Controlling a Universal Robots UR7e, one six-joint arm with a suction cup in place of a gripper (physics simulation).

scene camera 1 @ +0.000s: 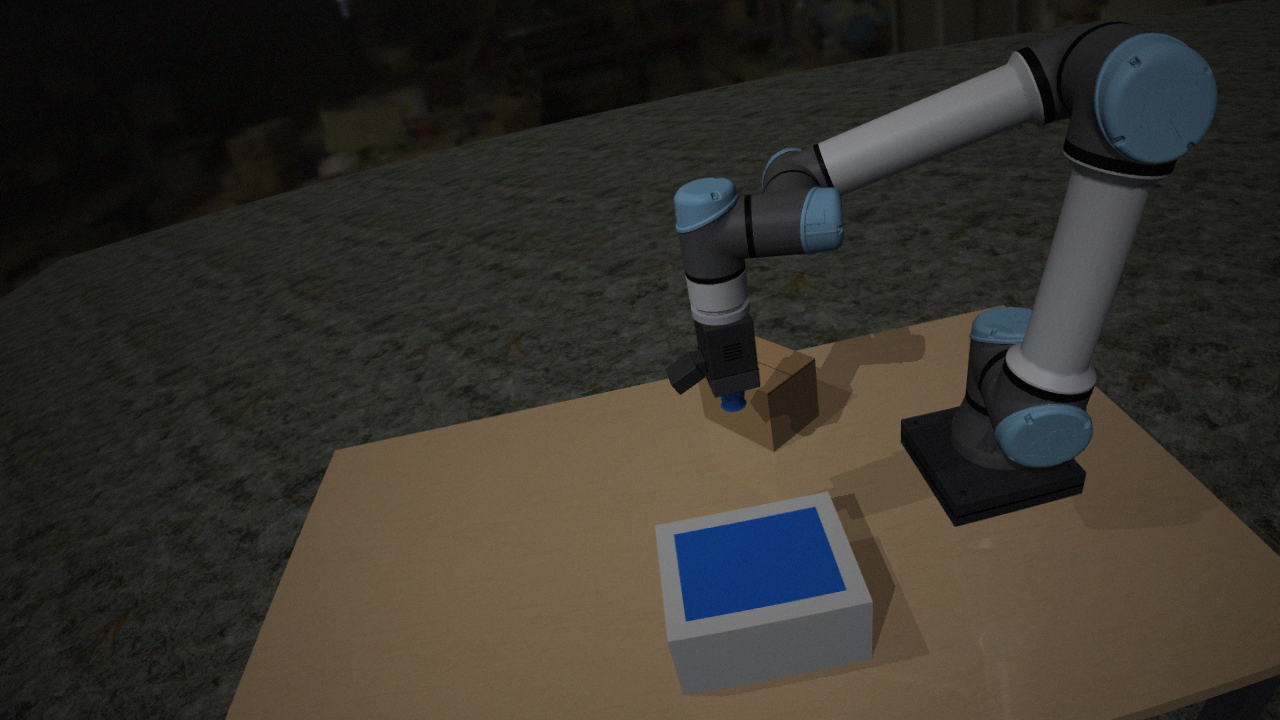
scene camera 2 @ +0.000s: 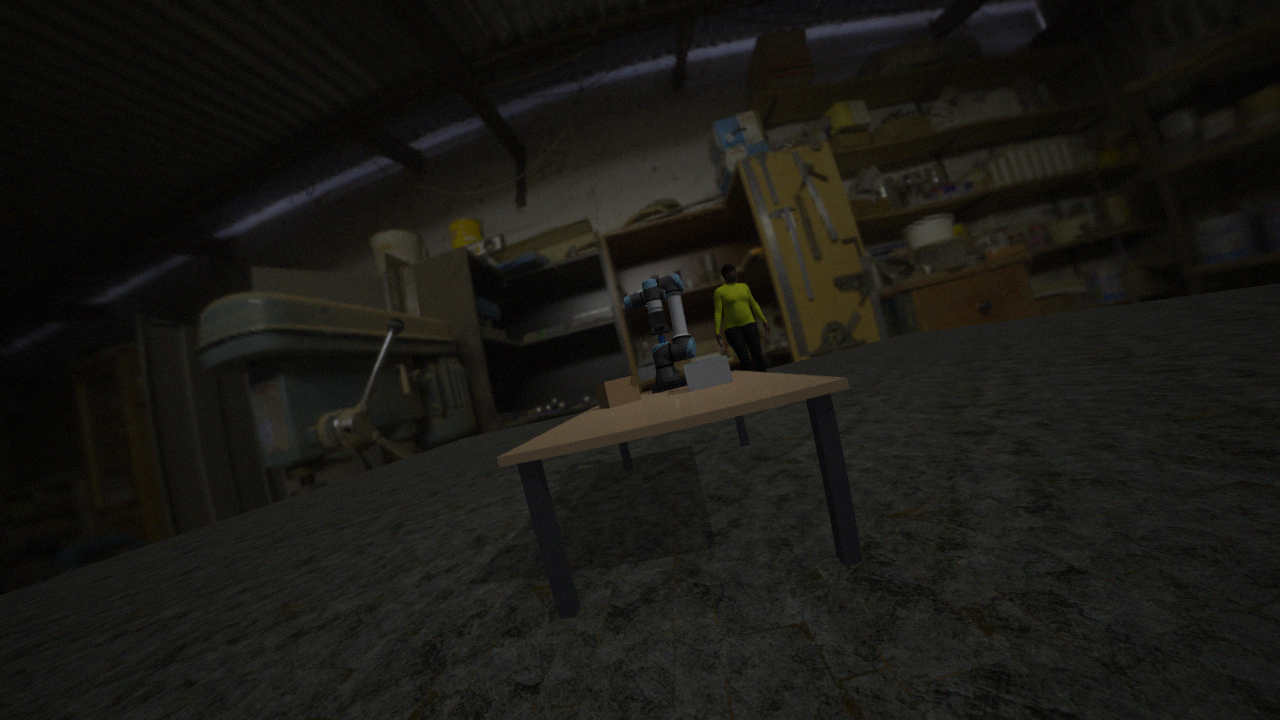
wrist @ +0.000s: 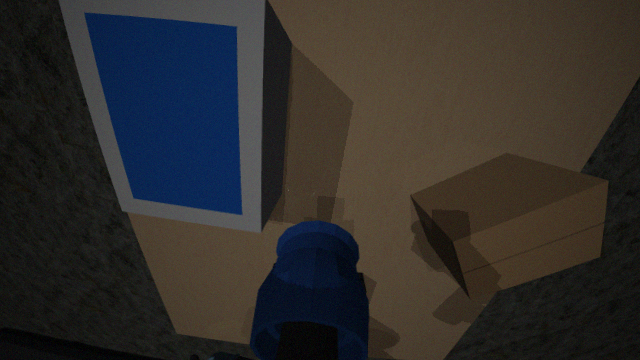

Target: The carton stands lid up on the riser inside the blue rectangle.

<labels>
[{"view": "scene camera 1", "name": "brown cardboard carton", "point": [786,402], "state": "on the table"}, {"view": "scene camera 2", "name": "grey riser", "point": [715,371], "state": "on the table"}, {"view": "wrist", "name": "my suction cup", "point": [315,279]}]
</labels>
